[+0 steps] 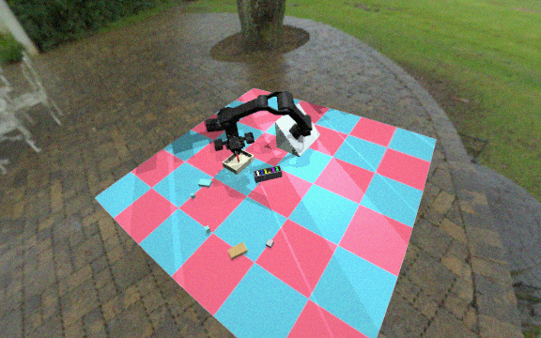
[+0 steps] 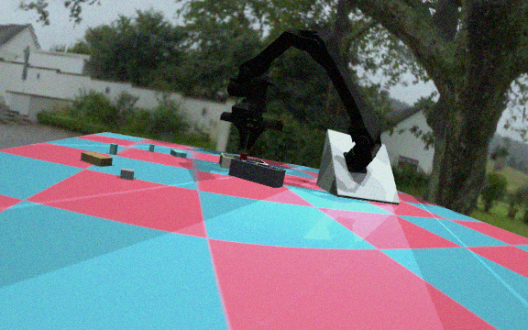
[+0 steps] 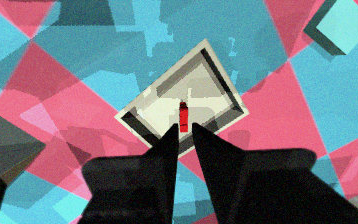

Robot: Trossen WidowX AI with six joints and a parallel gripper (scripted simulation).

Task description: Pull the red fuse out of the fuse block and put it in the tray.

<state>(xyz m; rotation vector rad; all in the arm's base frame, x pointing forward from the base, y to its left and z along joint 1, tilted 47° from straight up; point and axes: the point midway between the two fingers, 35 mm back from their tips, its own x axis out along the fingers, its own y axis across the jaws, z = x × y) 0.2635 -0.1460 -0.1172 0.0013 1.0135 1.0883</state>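
The red fuse is 3 cm below my gripper tip. From my gripper tip the other things lie so: cream tray: 5 cm below.
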